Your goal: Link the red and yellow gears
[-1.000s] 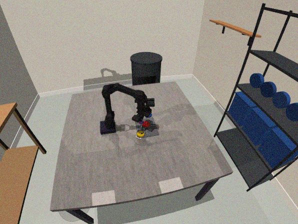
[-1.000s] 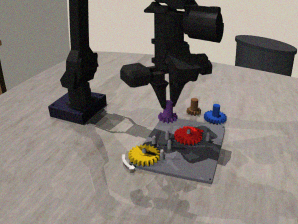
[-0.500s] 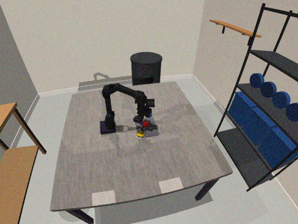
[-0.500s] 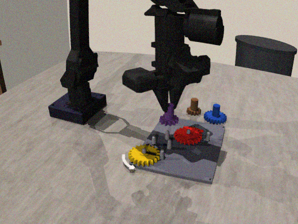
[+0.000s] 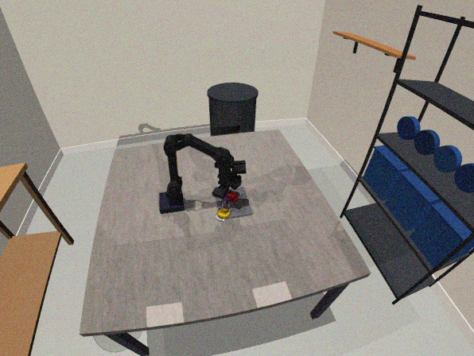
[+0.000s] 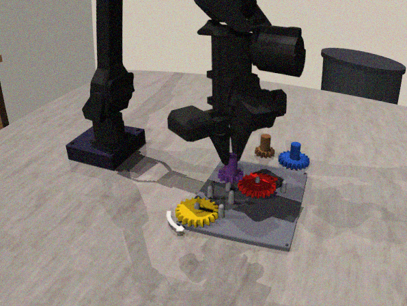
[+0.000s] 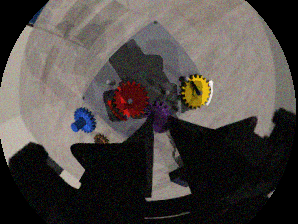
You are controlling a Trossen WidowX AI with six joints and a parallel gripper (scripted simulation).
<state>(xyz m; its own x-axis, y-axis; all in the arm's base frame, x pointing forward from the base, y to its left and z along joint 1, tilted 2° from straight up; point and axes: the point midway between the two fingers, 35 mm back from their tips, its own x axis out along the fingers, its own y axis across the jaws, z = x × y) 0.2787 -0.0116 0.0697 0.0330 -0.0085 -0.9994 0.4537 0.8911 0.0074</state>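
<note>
Now: gripper tip 40 mm short of the red gear, 30 mm to the right of it and 40 mm above it. Round my gripper tip: white arrow 40 mm behind, 110 mm to the right, 50 mm below; then yellow gear 20 mm behind, 80 mm to the right, 40 mm below; then purple gear 10 mm below.
</note>
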